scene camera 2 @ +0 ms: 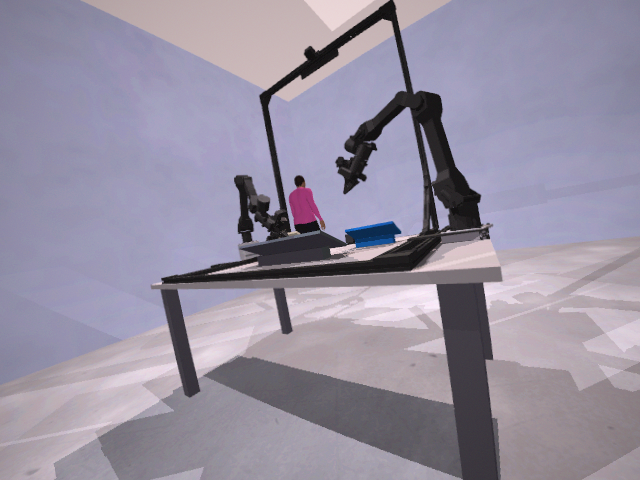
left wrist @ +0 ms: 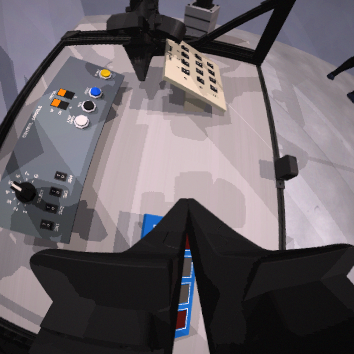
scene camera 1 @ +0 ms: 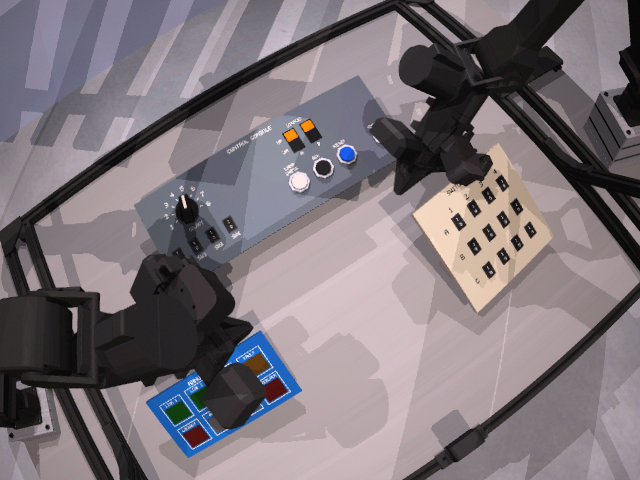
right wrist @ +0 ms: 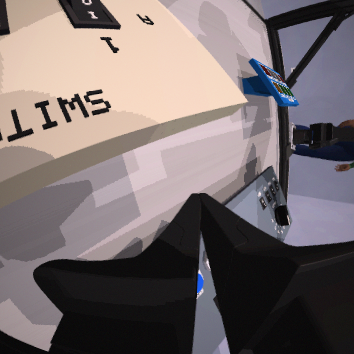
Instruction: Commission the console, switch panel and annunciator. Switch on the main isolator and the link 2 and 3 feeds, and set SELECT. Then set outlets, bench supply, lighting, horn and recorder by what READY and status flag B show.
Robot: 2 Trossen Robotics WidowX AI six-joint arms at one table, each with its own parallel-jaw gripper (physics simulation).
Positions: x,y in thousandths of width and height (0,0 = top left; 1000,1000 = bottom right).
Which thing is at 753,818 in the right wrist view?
My right gripper.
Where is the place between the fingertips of my left gripper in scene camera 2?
538,405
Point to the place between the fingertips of my left gripper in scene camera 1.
At 390,682
